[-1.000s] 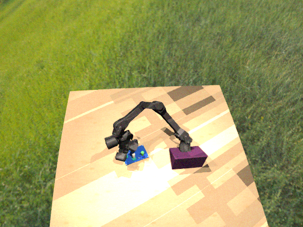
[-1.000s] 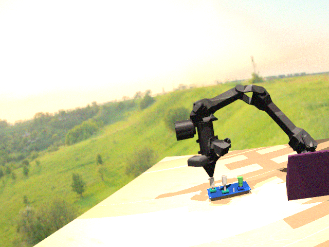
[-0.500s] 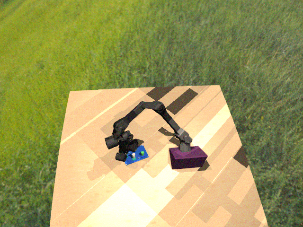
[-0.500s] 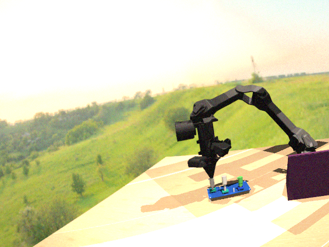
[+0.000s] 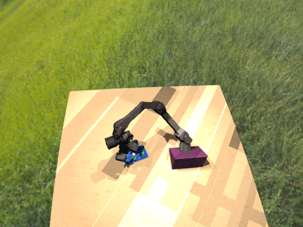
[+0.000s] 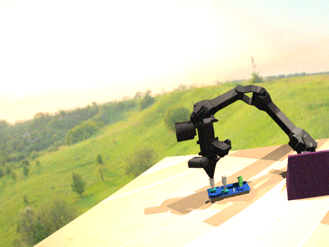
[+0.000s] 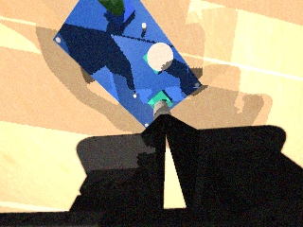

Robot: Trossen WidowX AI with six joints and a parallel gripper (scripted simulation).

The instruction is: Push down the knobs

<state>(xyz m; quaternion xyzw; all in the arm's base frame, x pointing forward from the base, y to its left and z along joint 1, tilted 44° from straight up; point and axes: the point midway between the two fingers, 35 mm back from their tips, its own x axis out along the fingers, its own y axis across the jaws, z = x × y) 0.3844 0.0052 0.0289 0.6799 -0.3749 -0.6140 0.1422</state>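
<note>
The grey knob lies 1 cm below my gripper tip. Also, from my gripper tip: green knob (11 cm behind, 2 cm below).
</note>
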